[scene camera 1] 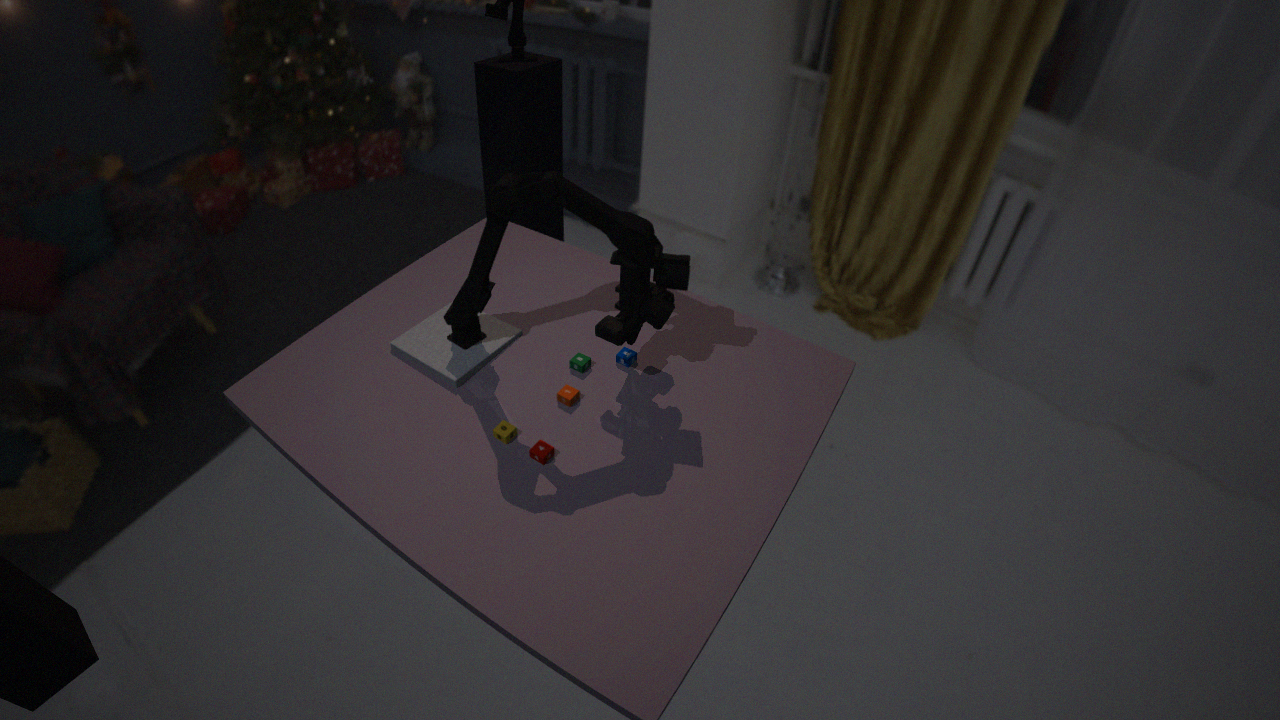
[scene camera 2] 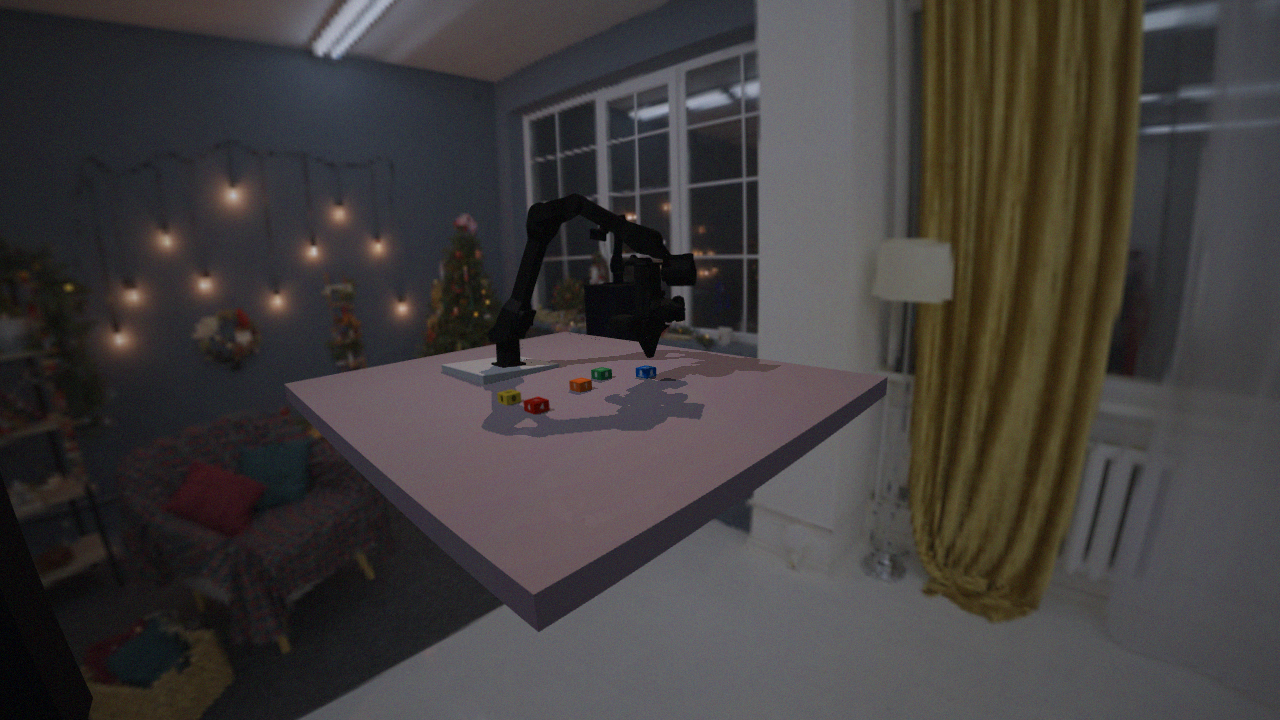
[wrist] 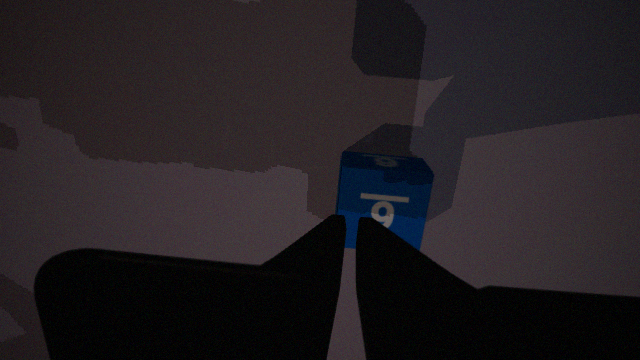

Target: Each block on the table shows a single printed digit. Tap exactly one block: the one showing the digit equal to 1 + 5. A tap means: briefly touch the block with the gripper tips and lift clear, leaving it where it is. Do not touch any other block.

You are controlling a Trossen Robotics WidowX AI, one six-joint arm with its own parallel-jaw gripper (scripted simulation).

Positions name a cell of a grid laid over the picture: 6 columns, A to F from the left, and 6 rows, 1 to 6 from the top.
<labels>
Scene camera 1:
my gripper: C3
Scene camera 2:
my gripper: D3
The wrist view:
my gripper: D4
blue block: D4
</labels>
